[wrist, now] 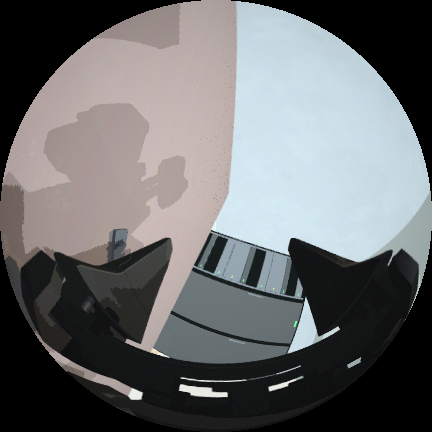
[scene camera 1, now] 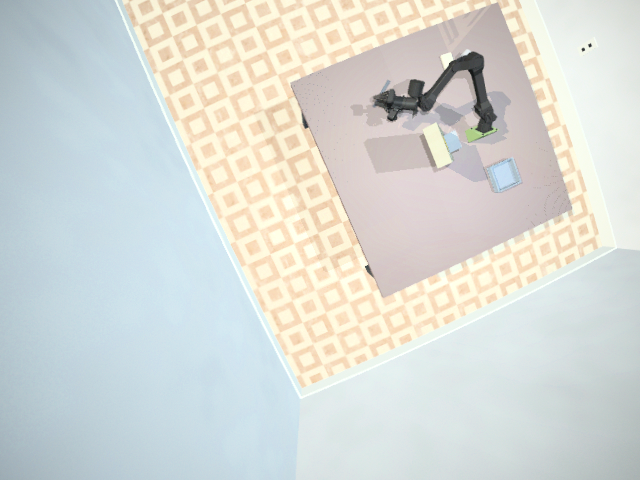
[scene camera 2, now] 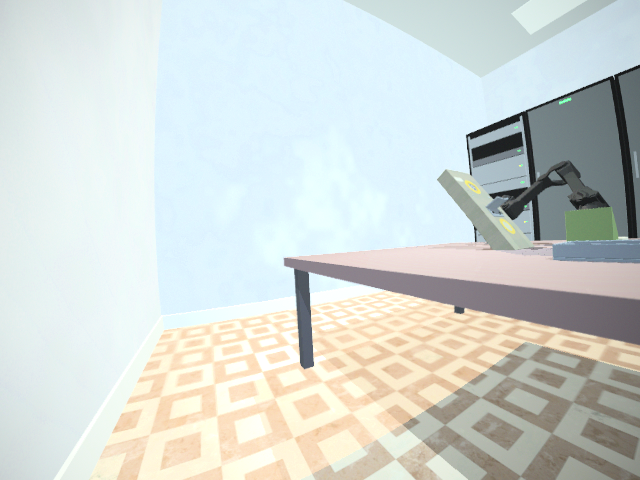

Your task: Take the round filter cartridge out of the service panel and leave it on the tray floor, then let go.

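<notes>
The cream service panel (scene camera 1: 436, 145) (scene camera 2: 478, 209) stands tilted on the table, with two yellow rings on its face in scene camera 2. A light-blue part (scene camera 1: 452, 141) (scene camera 2: 497, 205) sticks out from that face; its round shape cannot be made out, so I cannot tell if it is the filter cartridge. The pale-blue tray (scene camera 1: 504, 174) (scene camera 2: 594, 252) stands on the table on the panel's ringed side. My gripper (scene camera 1: 380, 99) (wrist: 232, 244) is open and empty, above the table beyond the panel's back side, apart from panel and tray. The panel does not show in the wrist view.
A green block (scene camera 1: 474, 135) (scene camera 2: 590, 224) lies at the arm's base. A thin blue-grey bar (scene camera 1: 386, 85) (wrist: 119, 239) is beside the gripper. A small cream block (scene camera 1: 446, 60) is near the arm's elbow. Server cabinets (scene camera 2: 573, 155) (wrist: 230, 305) stand beyond the table (scene camera 1: 434, 222).
</notes>
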